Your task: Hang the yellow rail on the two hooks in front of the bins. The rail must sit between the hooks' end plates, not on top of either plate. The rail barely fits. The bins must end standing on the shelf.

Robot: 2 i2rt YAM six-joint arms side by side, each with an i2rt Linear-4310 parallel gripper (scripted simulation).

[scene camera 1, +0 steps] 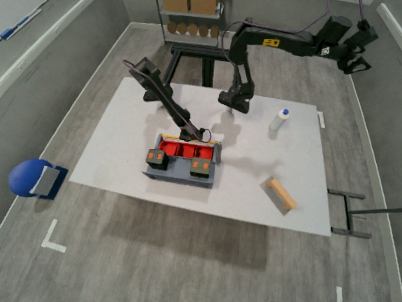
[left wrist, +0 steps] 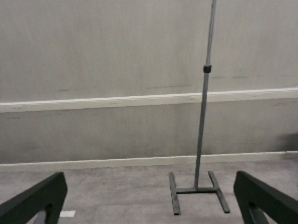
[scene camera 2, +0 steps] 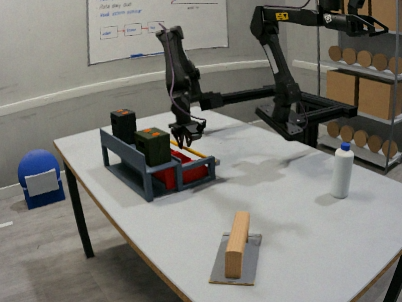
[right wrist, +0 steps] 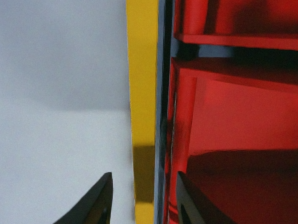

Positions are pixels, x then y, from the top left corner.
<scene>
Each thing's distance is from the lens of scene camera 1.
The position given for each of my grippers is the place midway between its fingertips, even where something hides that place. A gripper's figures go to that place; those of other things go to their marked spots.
my left gripper (scene camera 1: 367, 59): 0.91 m
blue-grey shelf (scene camera 1: 178, 170): 0.86 m
</scene>
